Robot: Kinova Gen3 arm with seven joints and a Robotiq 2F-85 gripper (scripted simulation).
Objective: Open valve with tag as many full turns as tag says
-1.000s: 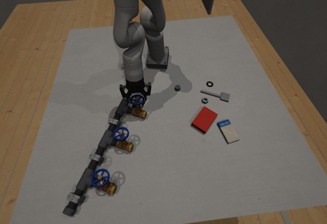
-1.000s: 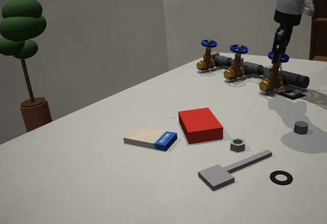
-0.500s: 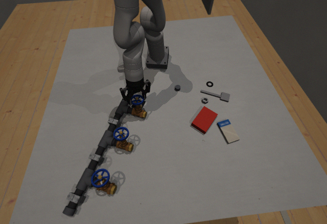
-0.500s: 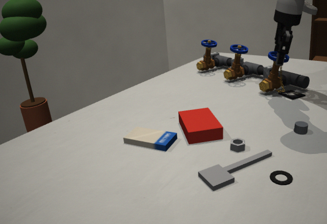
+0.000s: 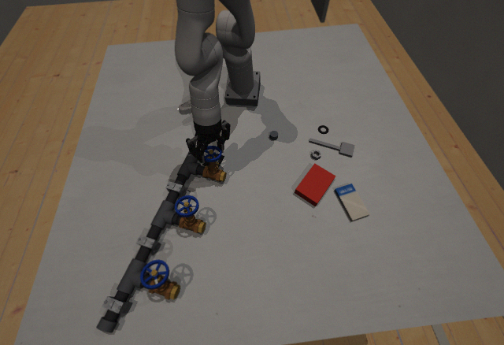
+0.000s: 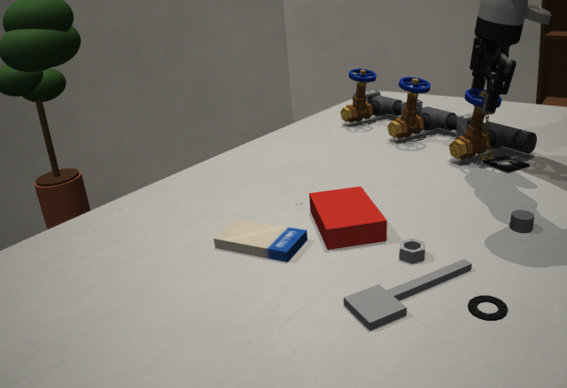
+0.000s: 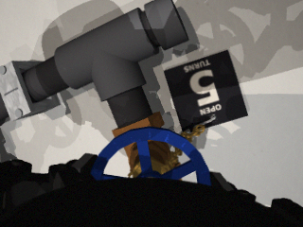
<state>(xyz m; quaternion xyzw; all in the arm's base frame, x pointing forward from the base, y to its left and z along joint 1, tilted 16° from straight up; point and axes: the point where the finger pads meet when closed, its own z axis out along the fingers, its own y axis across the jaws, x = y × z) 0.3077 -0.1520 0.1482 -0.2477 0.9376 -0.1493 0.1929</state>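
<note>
My hand is 120 mm above the black tag and 40 mm past it. Also, from my hand: red block (310 mm to the left, 130 mm ahead, 110 mm below); small grey cylinder (230 mm to the left, 110 mm below, 100 mm behind); grey paddle-shaped tool (440 mm to the left, 120 mm below).
</note>
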